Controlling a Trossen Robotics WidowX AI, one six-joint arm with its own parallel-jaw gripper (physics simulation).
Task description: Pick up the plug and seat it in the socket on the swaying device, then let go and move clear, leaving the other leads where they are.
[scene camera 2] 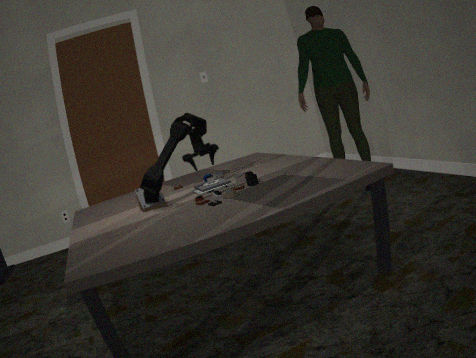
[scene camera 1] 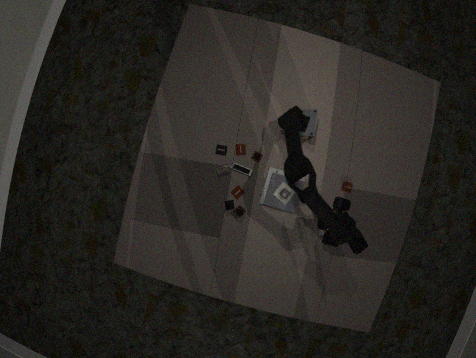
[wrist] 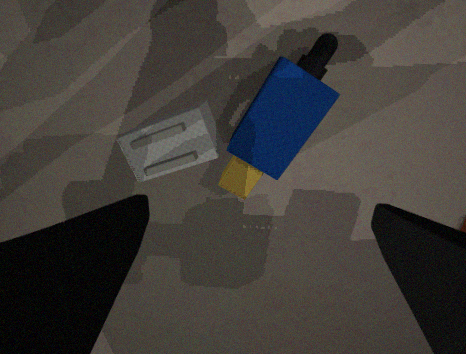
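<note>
The plug, a blue block [scene camera 2: 208,177] [wrist: 283,118] with a yellow tip and black cable end, lies beyond my fingertips in the wrist view, slanting from upper right to lower centre. My gripper [scene camera 2: 204,167] [wrist: 261,210] is open and empty, raised above the table, with its fingers on either side below the plug's tip. The flat grey device [scene camera 1: 272,201] [scene camera 2: 214,188] carries a pale diamond-shaped piece with a ring, likely the socket [scene camera 1: 284,193]. In scene camera 1 the arm hides the plug and covers the device's right edge.
A grey block with two slots [wrist: 172,142] is left of the plug. Left of the device are a white-framed dark piece [scene camera 1: 242,169], a red piece [scene camera 1: 237,192], a black piece [scene camera 1: 221,149] and several others. Another red piece [scene camera 1: 347,186] [scene camera 2: 178,187] lies right of the arm.
</note>
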